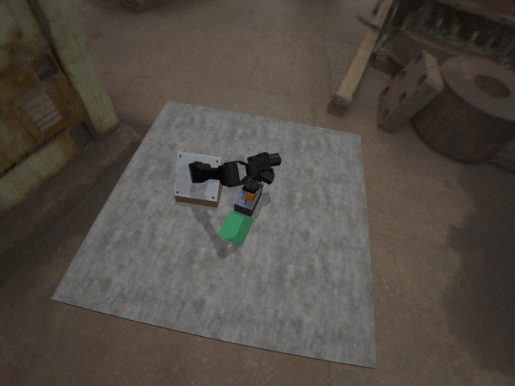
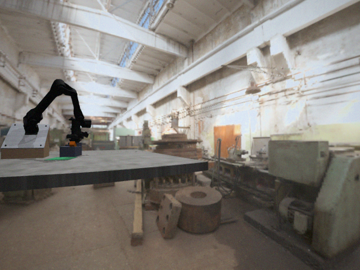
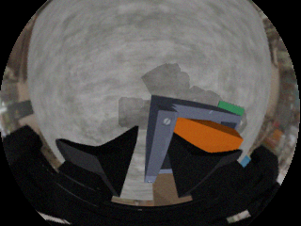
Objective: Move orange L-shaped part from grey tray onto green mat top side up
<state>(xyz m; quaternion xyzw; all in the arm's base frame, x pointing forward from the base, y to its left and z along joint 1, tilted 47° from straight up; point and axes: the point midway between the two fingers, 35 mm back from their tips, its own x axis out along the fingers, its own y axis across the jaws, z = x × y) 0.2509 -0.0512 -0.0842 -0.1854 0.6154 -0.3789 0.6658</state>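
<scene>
Right now the orange L-shaped part is 50 mm to the right of my gripper tip and 20 mm behind it. Also, from my gripper tip: tray (70 mm to the right, 60 mm below, 20 mm behind); green mat (220 mm to the right, 70 mm behind, 60 mm below).
</scene>
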